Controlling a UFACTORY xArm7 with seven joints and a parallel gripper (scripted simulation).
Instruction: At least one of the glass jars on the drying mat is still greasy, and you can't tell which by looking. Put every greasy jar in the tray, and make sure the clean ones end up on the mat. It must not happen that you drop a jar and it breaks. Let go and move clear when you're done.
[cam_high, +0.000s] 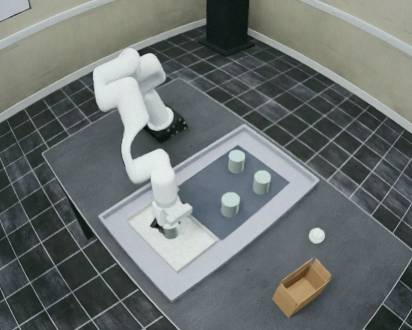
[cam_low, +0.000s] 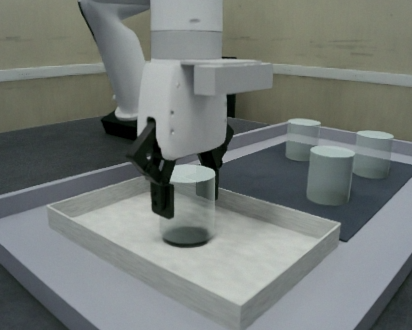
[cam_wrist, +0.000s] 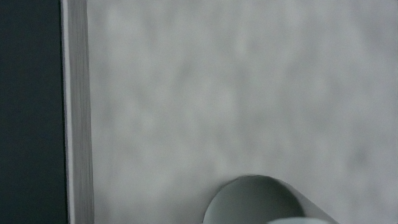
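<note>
My hand is 5 cm above the white tray. Round my hand: dark drying mat (1 cm behind, 32 cm to the left, 5 cm below); light grey board (22 cm to the left, 6 cm below); small white round object (40 cm ahead, 41 cm to the left, 4 cm below).
</note>
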